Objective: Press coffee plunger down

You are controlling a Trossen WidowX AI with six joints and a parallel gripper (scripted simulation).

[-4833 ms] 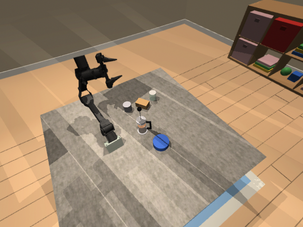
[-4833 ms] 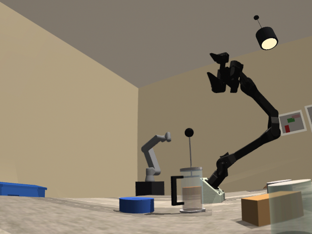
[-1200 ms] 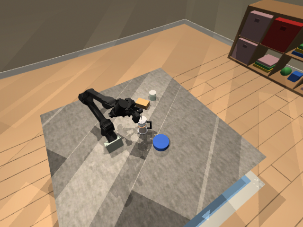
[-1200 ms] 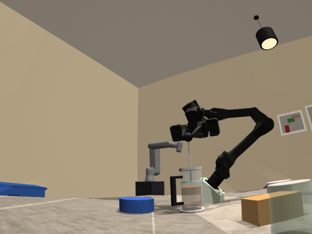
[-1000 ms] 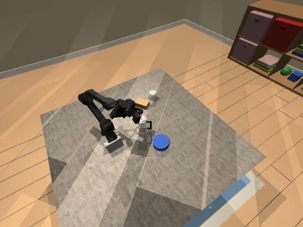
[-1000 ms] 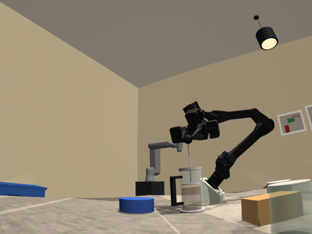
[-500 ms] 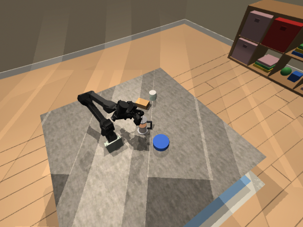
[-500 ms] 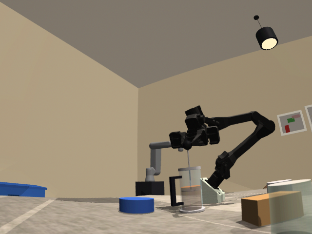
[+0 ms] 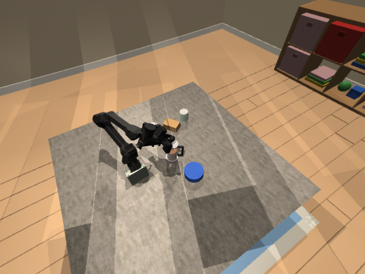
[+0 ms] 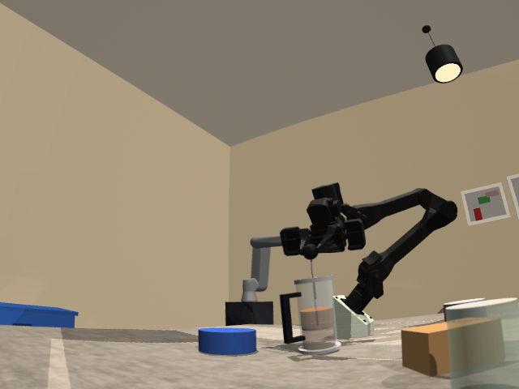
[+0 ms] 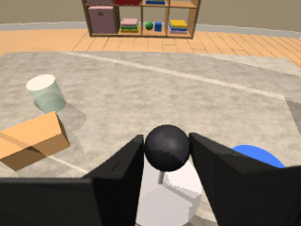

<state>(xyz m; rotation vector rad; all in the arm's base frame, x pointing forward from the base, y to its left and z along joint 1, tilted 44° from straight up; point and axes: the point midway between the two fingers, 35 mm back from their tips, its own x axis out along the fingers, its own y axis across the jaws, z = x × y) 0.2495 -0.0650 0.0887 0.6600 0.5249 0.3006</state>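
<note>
Now: gripper tip 1 cm to the left of the glass coffee press and 10 cm above it. Round my gripper tip: blue disc 4 cm ahead, 17 cm to the right, 18 cm below; then orange block 9 cm ahead, 25 cm to the left, 17 cm below; then grey cylinder 5 cm behind, 27 cm to the left, 16 cm below.
</note>
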